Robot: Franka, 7 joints.
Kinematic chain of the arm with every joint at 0, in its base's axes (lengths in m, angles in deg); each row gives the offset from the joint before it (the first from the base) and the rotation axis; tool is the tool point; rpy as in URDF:
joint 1: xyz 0 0 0.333 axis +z
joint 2: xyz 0 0 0 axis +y
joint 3: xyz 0 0 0.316 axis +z
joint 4: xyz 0.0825 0 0 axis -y
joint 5: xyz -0.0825 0 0.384 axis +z
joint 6: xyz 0 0 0 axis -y
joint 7: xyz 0.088 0 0 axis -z
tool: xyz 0 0 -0.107 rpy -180 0 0
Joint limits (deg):
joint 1: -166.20..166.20
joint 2: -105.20..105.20
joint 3: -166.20..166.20
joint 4: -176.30..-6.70
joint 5: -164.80..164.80
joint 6: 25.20..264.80
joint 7: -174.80..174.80
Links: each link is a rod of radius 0.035 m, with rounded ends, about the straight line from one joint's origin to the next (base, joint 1, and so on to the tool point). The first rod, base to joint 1, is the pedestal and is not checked.
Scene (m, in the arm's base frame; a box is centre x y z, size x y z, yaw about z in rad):
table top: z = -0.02
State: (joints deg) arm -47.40 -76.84 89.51 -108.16 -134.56 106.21 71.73
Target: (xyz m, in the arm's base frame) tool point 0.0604 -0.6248 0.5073
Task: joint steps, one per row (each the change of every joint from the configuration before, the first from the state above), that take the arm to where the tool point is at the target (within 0.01 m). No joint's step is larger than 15 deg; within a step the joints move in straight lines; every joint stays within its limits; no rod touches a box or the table.
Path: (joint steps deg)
1: -9.86 14.17 -10.16 -0.55 0.52 0.31 0.00
2: -9.87 14.17 -10.16 -0.56 0.53 0.32 0.00
3: -9.86 14.16 -10.16 -0.55 0.52 0.31 0.00
4: -9.86 14.17 -10.16 -0.55 0.52 0.32 0.00
5: -9.87 14.17 -10.16 -0.56 0.53 0.31 0.00
6: -9.86 14.17 -10.17 -0.55 0.52 0.31 0.00

